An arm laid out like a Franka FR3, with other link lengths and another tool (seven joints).
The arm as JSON. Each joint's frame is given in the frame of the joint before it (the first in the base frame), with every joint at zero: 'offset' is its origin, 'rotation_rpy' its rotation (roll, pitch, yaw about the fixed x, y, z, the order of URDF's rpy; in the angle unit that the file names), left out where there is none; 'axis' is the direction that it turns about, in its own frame. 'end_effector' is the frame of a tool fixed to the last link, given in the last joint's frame.
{
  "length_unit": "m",
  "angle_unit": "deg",
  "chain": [
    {
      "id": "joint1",
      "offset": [
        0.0,
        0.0,
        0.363
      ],
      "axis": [
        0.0,
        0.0,
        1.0
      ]
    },
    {
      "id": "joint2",
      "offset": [
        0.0,
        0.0,
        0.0
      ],
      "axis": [
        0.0,
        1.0,
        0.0
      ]
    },
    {
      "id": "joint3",
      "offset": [
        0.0,
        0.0,
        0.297
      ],
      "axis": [
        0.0,
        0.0,
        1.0
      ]
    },
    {
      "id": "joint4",
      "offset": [
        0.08,
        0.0,
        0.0
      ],
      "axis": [
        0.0,
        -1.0,
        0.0
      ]
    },
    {
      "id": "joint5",
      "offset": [
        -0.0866,
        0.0,
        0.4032
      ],
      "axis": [
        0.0,
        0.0,
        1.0
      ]
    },
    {
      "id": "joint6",
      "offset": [
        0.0,
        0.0,
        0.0
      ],
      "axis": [
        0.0,
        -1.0,
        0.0
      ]
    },
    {
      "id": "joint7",
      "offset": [
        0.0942,
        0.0,
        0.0
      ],
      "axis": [
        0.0,
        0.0,
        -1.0
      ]
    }
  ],
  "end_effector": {
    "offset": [
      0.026,
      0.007,
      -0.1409
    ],
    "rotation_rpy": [
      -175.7,
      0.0,
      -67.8
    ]
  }
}
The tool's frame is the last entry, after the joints.
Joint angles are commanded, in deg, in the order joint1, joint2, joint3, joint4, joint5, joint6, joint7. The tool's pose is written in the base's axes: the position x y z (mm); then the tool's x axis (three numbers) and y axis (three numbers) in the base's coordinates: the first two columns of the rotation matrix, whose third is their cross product. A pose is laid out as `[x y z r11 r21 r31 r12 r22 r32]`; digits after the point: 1 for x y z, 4 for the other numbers.
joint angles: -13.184 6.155 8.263 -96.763 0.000 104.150 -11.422
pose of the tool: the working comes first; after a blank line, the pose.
Where each joint sits with the arm in this pose, in the base's axes (m; each line is computed from the numbers above, not from the rounded line before):
joint1: 0.0000 0.0000 0.3630
joint2: 0.0000 0.0000 0.3630
joint3: 0.0310 -0.0073 0.6583
joint4: 0.1103 -0.0140 0.6498
joint5: 0.5211 -0.0497 0.6445
joint6: 0.5211 -0.0497 0.6445
joint7: 0.6149 -0.0578 0.6467
the tool: 0.6433 -0.0461 0.5065

[643.3 -46.1 506.5 0.4794 -0.8776 -0.0003 -0.8730 -0.4768 -0.1022]
